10 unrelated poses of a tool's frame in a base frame.
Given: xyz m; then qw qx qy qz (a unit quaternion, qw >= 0).
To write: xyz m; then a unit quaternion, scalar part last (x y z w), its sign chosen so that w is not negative. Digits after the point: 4 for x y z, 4 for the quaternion.
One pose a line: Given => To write
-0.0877 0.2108 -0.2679 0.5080 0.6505 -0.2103 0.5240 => -0.0877 0.2108 -0.2679 0.6505 -0.2103 0.5240 0.5080
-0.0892 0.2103 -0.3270 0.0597 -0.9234 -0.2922 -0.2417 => -0.0892 0.2103 -0.3270 -0.9234 -0.2922 -0.2417 0.0597
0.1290 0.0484 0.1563 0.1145 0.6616 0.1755 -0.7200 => 0.1290 0.0484 0.1563 0.6616 0.1755 -0.7200 0.1145
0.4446 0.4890 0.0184 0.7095 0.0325 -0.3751 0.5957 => 0.4446 0.4890 0.0184 0.0325 -0.3751 0.5957 0.7095
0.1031 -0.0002 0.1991 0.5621 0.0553 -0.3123 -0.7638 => 0.1031 -0.0002 0.1991 0.0553 -0.3123 -0.7638 0.5621
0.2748 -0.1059 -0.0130 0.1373 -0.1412 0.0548 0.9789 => 0.2748 -0.1059 -0.0130 -0.1412 0.0548 0.9789 0.1373
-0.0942 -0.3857 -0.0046 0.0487 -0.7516 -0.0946 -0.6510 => -0.0942 -0.3857 -0.0046 -0.7516 -0.0946 -0.6510 0.0487
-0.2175 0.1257 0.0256 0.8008 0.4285 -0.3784 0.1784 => -0.2175 0.1257 0.0256 0.4285 -0.3784 0.1784 0.8008
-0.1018 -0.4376 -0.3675 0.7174 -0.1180 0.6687 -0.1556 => -0.1018 -0.4376 -0.3675 -0.1180 0.6687 -0.1556 0.7174
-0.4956 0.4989 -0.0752 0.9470 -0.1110 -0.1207 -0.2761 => -0.4956 0.4989 -0.0752 -0.1110 -0.1207 -0.2761 0.9470
